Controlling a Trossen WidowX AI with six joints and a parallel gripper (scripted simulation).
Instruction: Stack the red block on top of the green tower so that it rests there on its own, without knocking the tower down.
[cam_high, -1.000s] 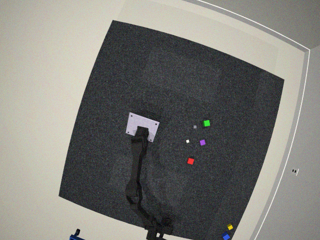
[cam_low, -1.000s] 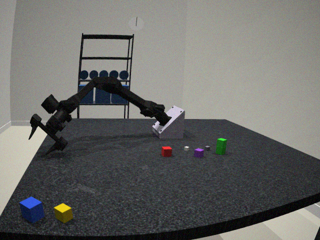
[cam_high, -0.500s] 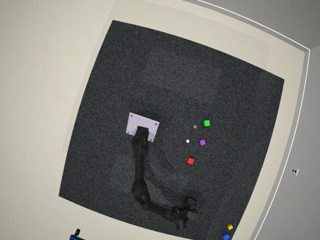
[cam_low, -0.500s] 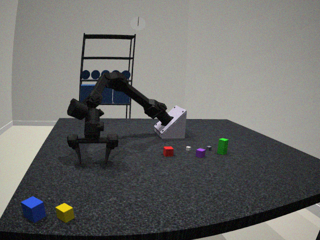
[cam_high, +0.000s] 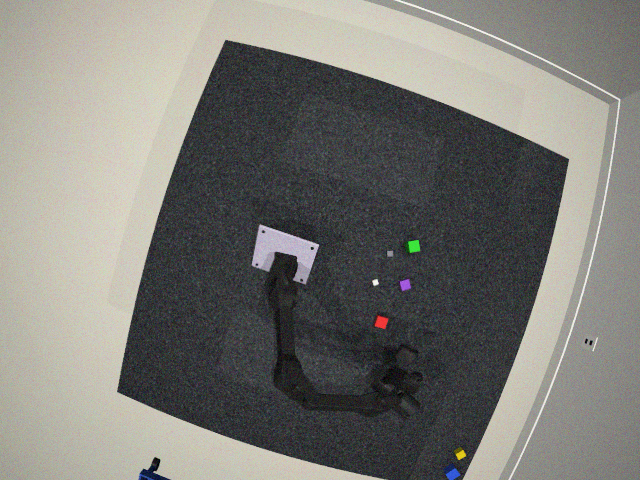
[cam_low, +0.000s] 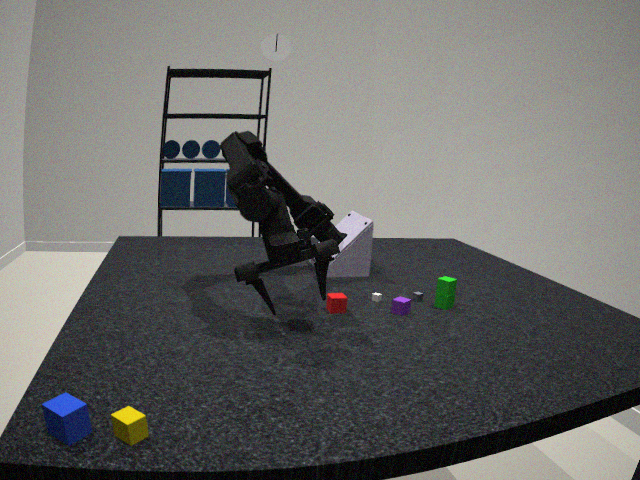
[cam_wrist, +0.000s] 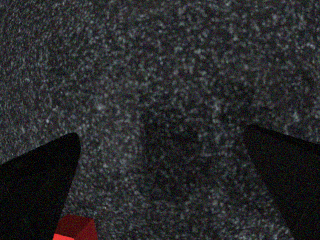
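My gripper tip is 11 cm to the right of the red block, 9 cm past it and 3 cm above it. Round my gripper tip: purple cube: 24 cm to the left, 5 cm behind, 3 cm below; then small grey cube: 32 cm to the left, 11 cm behind, 4 cm below; then small white cube: 23 cm to the left, 14 cm behind, 4 cm below.
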